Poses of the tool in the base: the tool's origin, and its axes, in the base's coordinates. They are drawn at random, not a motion.
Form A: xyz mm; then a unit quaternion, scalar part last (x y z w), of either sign.
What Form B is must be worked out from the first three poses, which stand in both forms.
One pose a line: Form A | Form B
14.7 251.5 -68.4 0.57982 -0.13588 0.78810 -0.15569 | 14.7 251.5 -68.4 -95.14 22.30 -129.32
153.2 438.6 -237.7 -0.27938 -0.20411 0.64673 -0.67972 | 153.2 438.6 -237.7 35.94 26.26 -83.20
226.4 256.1 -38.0 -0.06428 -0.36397 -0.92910 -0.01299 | 226.4 256.1 -38.0 11.48 64.98 165.87
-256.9 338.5 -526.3 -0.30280 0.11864 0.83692 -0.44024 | -256.9 338.5 -526.3 43.09 -16.88 -119.09
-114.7 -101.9 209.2 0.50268 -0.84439 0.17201 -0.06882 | -114.7 -101.9 209.2 -86.72 145.67 -29.67
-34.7 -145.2 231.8 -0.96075 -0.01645 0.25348 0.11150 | -34.7 -145.2 231.8 -161.64 -2.77 42.65
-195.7 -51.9 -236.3 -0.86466 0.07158 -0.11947 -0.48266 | -195.7 -51.9 -236.3 120.73 -9.99 16.68
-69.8 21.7 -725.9 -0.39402 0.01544 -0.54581 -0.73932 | -69.8 21.7 -725.9 49.54 -1.94 68.62
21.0 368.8 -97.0 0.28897 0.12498 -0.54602 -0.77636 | 21.0 368.8 -97.0 -35.83 -15.49 67.70
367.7 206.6 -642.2 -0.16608 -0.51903 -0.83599 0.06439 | 367.7 206.6 -642.2 -28.73 -89.78 -144.61
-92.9 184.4 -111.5 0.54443 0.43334 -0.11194 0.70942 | -92.9 184.4 -111.5 69.23 55.11 -14.23
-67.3 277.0 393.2 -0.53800 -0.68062 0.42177 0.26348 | -67.3 277.0 393.2 -83.35 -105.44 65.34
